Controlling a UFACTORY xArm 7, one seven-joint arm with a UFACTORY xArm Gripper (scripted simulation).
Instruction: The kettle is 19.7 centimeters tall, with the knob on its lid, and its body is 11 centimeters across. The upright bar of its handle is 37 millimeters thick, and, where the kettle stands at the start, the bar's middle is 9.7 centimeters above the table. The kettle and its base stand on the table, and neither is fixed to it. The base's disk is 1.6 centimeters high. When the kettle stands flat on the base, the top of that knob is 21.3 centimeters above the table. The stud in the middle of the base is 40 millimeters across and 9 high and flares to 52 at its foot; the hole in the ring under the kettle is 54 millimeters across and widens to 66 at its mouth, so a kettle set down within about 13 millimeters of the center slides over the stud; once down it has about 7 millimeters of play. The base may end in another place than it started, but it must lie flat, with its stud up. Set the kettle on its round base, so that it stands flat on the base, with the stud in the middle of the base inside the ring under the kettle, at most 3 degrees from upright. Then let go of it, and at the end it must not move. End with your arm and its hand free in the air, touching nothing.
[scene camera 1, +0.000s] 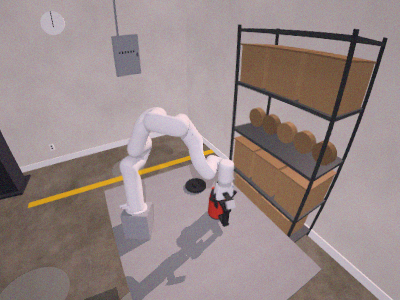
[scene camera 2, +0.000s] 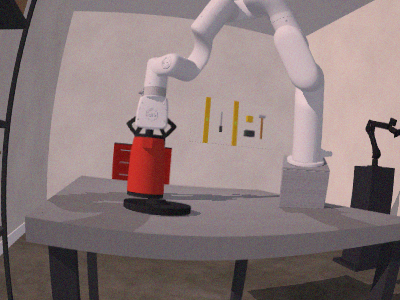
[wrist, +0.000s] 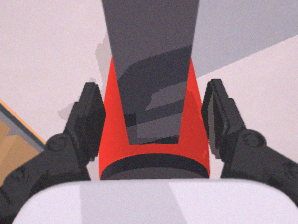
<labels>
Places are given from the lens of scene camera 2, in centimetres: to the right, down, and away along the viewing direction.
my gripper (scene camera 2: 148, 149): -16, 0, 114
red kettle (scene camera 2: 147, 161): -15, 3, 102
black round base (scene camera 2: 159, 206): -8, 12, 74
The marked spots on the red kettle and the black round base are 30 cm apart.
</labels>
